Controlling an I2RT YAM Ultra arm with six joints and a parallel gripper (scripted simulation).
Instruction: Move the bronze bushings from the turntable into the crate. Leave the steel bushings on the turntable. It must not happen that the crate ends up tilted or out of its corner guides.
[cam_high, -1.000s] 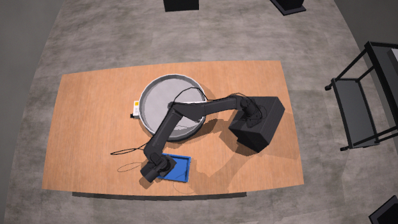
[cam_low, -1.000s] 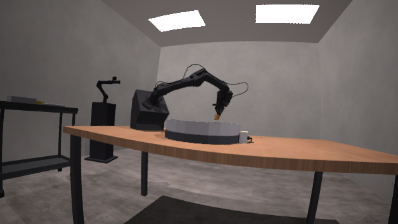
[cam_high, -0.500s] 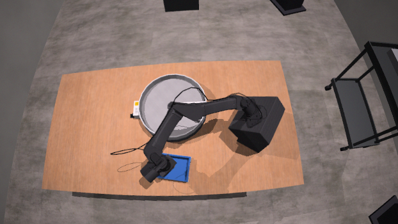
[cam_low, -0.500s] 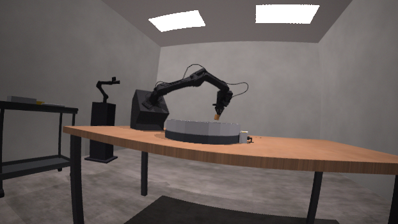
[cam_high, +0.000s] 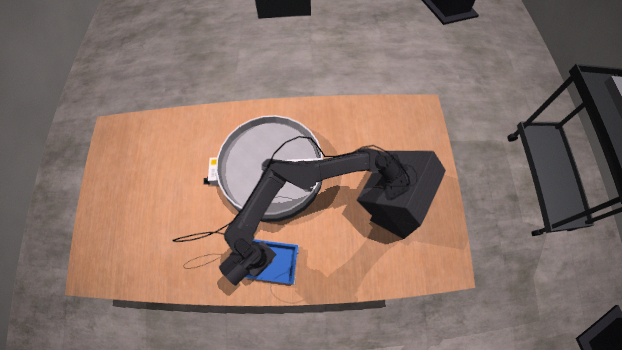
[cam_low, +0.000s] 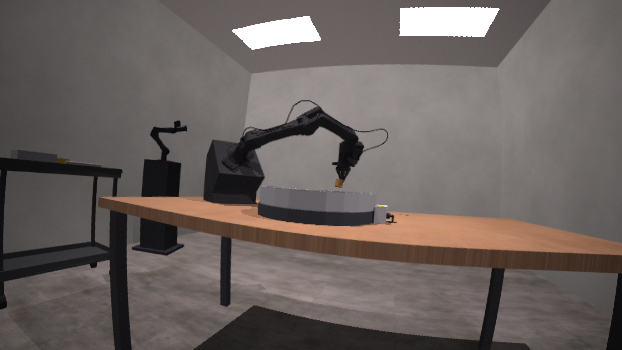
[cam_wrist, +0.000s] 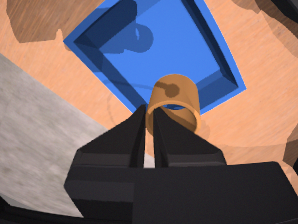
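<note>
My gripper is now 120 mm above the blue crate, 20 mm past it and 10 mm to the left of it. Also, from my hand: round grey turntable: 360 mm to the right, 150 mm behind, 100 mm below.
</note>
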